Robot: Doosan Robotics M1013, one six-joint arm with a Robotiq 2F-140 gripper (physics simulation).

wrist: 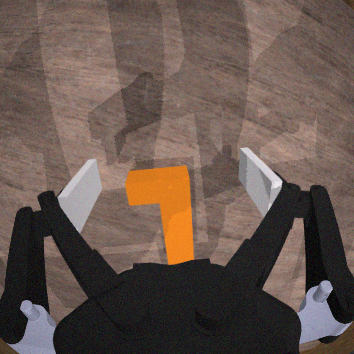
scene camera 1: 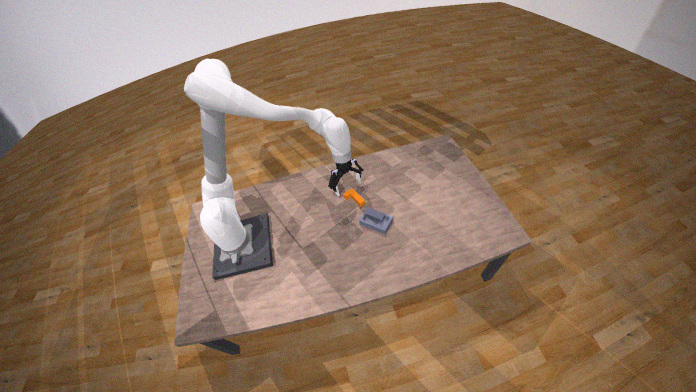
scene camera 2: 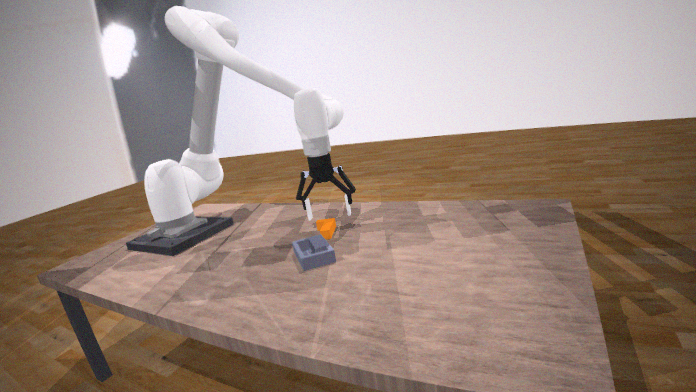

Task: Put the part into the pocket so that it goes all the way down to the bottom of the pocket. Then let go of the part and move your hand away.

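Places are measured from the arm's base along level axes (x ahead, y right, z down), in metres.
Pixels of known places: gripper, fingertip midpoint: (wrist: 168, 168) (scene camera 1: 348, 188) (scene camera 2: 329, 216); arm's base, link origin: (scene camera 1: 237, 243) (scene camera 2: 177, 228).
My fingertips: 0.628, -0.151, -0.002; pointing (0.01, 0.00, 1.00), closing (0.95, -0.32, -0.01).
Note:
Ahead of a thing's pixels: the offset from my fingertips to its top centre, as dx, dy, dz. Level surfaces: height alone.
An orange L-shaped part {+0.011, +0.067, +0.003} (scene camera 1: 356, 198) (scene camera 2: 326, 228) (wrist: 177, 210) lies on the table, close to the pocket block. In the wrist view its short arm points left and the body of the gripper hides its lower end. A blue-grey block {+0.075, +0.238, -0.003} (scene camera 1: 383, 229) (scene camera 2: 318, 261) with an L-shaped pocket in its top stands on the table beside the part; it does not show in the wrist view. My gripper (scene camera 1: 348, 187) (scene camera 2: 329, 216) (wrist: 168, 168) is open and points down, a little above the part, with its fingertips apart on both sides of it and touching nothing that I can see.
The wooden table {dz +0.033} (scene camera 1: 450, 200) (scene camera 2: 450, 300) carries the arm's dark base plate (scene camera 1: 266, 245) (scene camera 2: 210, 231) on its left side. The white arm (scene camera 1: 265, 106) (scene camera 2: 260, 72) reaches over the table from there. Striped shadows lie across the table.

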